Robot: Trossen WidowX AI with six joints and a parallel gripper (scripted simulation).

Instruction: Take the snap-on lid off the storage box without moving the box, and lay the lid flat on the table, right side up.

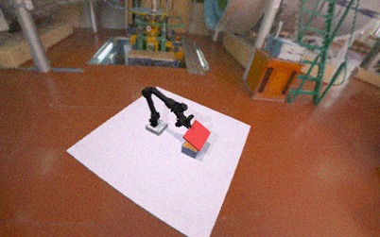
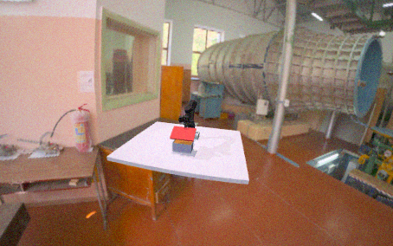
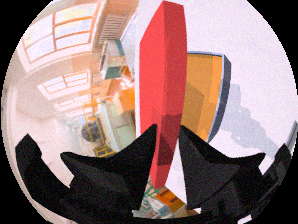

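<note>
Right now my gripper tip is 70 mm short of the red lid, 10 mm to the right of it and 30 mm above it. Round my gripper tip: storage box: 60 mm ahead, 10 mm to the left, 170 mm below.
</note>
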